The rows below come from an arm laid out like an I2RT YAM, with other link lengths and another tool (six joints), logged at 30 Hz.
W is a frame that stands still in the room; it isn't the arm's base.
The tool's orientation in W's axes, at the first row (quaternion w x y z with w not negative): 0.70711 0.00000 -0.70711 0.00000
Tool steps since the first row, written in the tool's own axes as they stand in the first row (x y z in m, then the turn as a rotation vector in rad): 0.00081 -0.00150 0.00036 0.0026 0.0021 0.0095; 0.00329 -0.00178 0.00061 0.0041 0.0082 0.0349; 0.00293 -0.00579 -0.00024 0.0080 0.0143 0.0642; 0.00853 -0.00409 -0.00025 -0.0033 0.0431 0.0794; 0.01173 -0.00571 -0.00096 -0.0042 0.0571 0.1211; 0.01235 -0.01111 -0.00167 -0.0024 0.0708 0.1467; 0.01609 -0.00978 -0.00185 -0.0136 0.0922 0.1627
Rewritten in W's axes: -0.00036 -0.00150 0.00081 -0.0095 0.0021 0.0026; -0.00061 -0.00178 0.00329 -0.0349 0.0082 0.0041; 0.00024 -0.00579 0.00293 -0.0642 0.0143 0.0080; 0.00025 -0.00409 0.00853 -0.0794 0.0431 -0.0033; 0.00096 -0.00571 0.01173 -0.1211 0.0571 -0.0042; 0.00167 -0.01111 0.01235 -0.1467 0.0708 -0.0024; 0.00185 -0.00978 0.01609 -0.1627 0.0922 -0.0136
